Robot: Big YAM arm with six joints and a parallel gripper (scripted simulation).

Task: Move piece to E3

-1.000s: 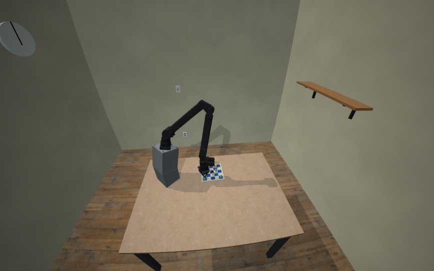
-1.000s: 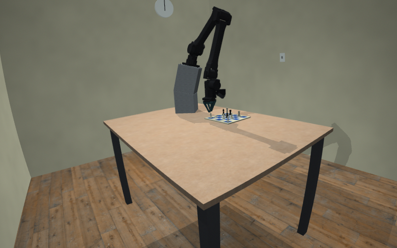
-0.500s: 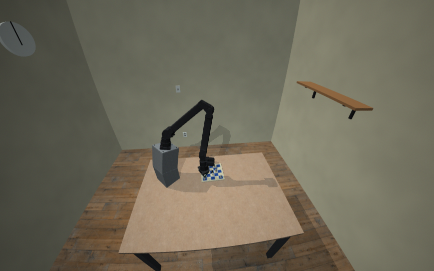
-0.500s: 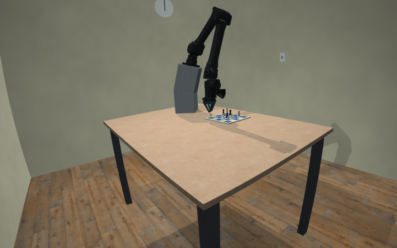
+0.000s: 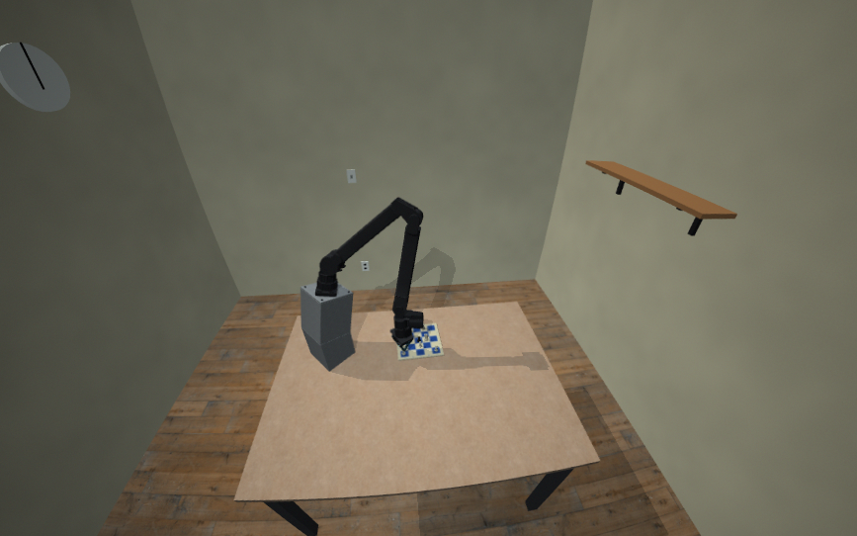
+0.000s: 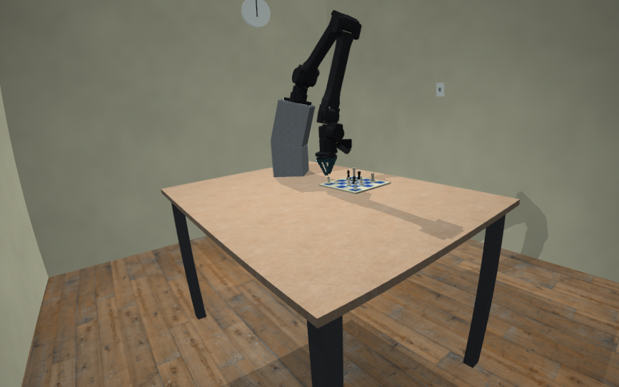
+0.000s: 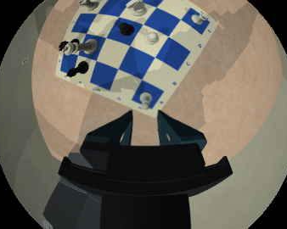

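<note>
Right now my hand is 90 mm short of the chessboard, 70 mm to the right of it and 50 mm above it.
</note>
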